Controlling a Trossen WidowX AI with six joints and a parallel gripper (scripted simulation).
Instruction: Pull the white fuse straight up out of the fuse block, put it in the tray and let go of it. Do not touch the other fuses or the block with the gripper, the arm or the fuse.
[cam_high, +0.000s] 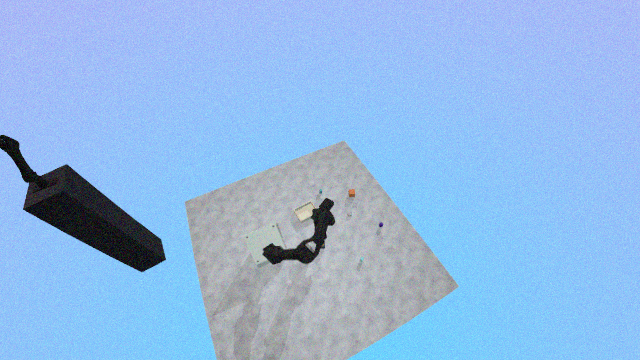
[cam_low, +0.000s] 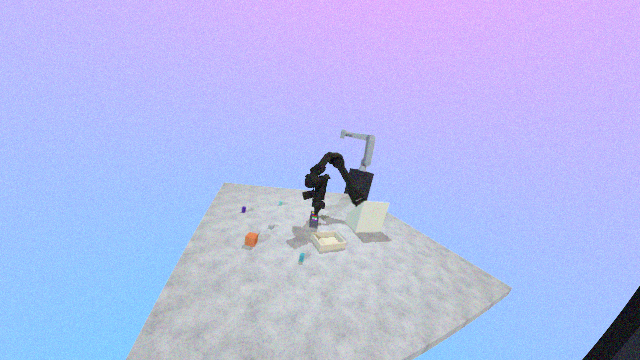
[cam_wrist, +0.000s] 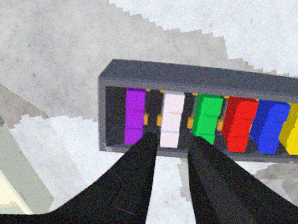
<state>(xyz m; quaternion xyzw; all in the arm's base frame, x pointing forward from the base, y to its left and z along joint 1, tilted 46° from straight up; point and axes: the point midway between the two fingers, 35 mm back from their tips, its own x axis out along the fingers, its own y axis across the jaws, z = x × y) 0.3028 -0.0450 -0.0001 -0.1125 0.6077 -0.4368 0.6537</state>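
The white fuse is 40 mm below my gripper tip. The rest, counted from my gripper tip: tray: 10 mm ahead, 180 mm to the left, 60 mm below; then green fuse: 10 mm behind, 20 mm to the right, 40 mm below; then red fuse: 20 mm behind, 30 mm to the right, 40 mm below.
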